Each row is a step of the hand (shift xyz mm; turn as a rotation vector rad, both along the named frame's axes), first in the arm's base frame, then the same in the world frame.
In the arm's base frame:
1: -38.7 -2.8 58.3 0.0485 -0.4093 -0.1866
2: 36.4 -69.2 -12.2 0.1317 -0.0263 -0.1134
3: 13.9 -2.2 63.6 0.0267 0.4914 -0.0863
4: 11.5 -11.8 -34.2 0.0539 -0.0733 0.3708
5: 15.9 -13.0 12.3 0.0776 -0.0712 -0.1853
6: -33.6 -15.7 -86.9 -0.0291 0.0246 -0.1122
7: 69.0 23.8 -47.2 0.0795 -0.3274 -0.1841
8: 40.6 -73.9 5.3 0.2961 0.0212 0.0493
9: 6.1 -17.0 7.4 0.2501 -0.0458 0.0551
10: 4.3 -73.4 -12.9 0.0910 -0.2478 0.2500
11: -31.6 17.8 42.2 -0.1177 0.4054 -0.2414
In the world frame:
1: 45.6 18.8 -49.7 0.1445 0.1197 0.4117
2: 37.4 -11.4 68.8 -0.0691 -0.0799 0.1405
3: 47.1 -31.2 -32.5 -0.4016 -0.1288 -0.2679
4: -17.1 2.8 33.8 0.3172 -0.1409 -0.1592
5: 17.3 -14.8 7.5 -0.0883 0.0031 0.1940
6: -50.9 60.9 51.2 -0.0972 0.0537 0.0414
7: -53.2 -55.4 40.6 0.0888 0.0689 0.3671
8: 53.1 -19.2 62.8 0.0100 -0.2918 0.0728
9: 16.8 -3.3 9.3 0.0620 -0.2336 0.0962
10: 41.0 19.4 59.3 0.3482 -0.0926 0.0485
11: 19.5 11.6 -50.8 -0.4494 0.0727 -0.1710

